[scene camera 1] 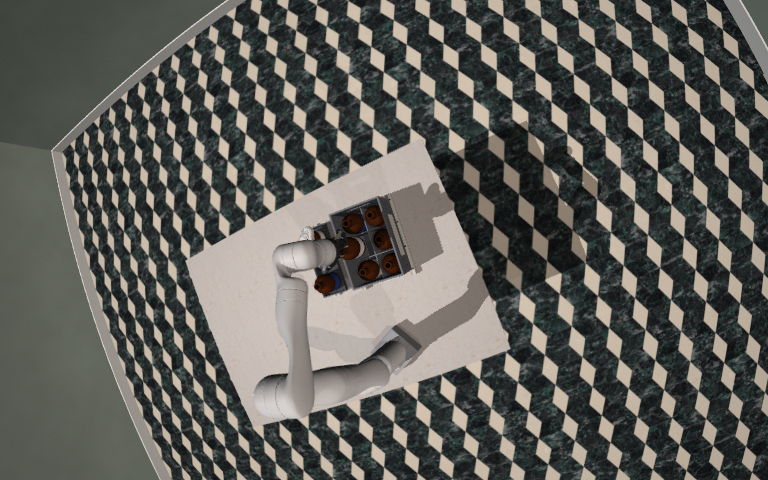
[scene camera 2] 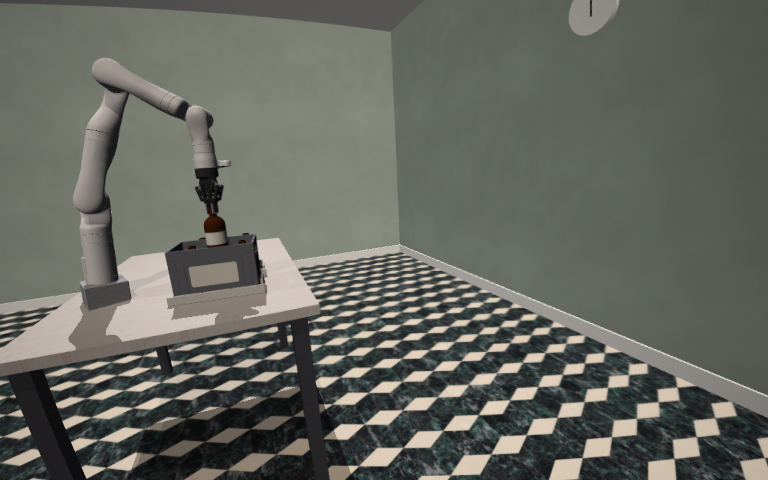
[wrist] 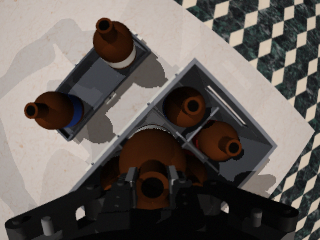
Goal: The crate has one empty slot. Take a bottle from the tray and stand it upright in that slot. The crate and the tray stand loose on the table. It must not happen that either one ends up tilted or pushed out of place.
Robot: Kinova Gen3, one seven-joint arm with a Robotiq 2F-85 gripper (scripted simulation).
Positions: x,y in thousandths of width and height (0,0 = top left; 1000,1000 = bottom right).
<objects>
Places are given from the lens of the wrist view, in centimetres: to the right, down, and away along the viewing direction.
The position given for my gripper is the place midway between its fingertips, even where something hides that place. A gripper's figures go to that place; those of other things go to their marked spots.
my gripper (wrist: 477,740): -1, 5, 16
grey crate (wrist: 805,606): 17, 4, 31
grey tray (wrist: 286,331): -16, -9, 42
The marked spots on the grey crate and the grey tray are 37 cm apart.
</objects>
